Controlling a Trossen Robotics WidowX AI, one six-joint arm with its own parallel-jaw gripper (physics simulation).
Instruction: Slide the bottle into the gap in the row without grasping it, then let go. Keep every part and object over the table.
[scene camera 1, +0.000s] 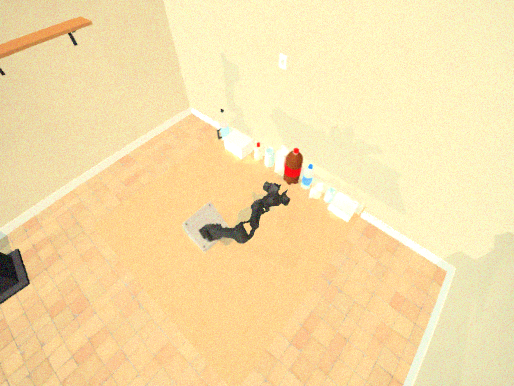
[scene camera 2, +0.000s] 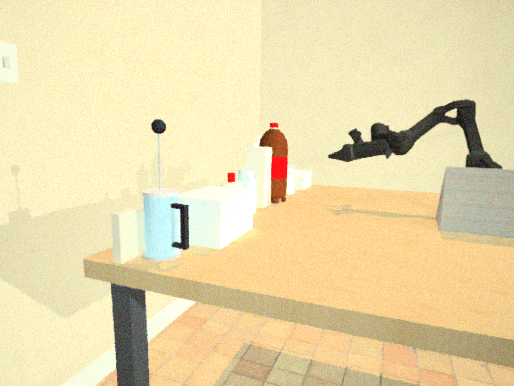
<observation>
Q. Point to my gripper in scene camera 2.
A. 329, 156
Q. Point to a french press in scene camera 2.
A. At 161, 206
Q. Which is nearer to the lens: the brown bottle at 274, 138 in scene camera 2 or the white box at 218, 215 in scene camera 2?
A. The white box.
</observation>
